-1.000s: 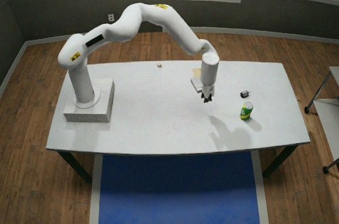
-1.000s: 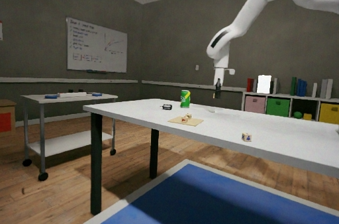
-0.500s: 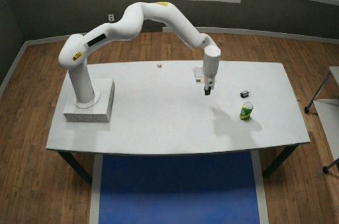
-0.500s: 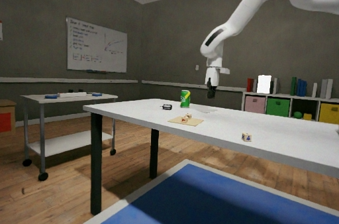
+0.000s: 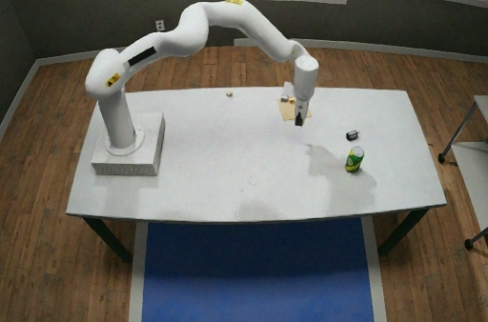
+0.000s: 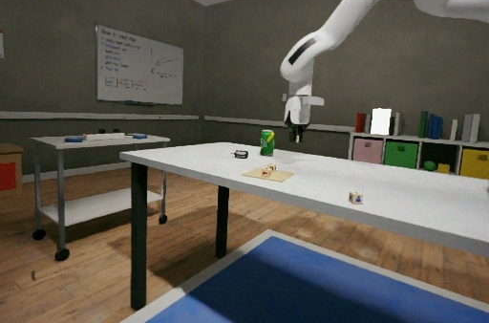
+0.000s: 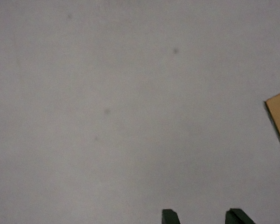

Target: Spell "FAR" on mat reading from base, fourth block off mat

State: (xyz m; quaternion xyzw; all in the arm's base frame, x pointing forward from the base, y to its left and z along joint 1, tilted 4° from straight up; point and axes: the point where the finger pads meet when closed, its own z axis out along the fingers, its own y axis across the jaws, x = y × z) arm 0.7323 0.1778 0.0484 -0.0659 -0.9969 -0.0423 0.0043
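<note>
My hand is 180 mm to the right of the tan mat, 120 mm above it and 20 mm past it. From my hand the other things lie so: green soda can 250 mm ahead, 130 mm to the right, 60 mm below; small black object 270 mm ahead, 100 mm below, 40 mm to the left.
</note>
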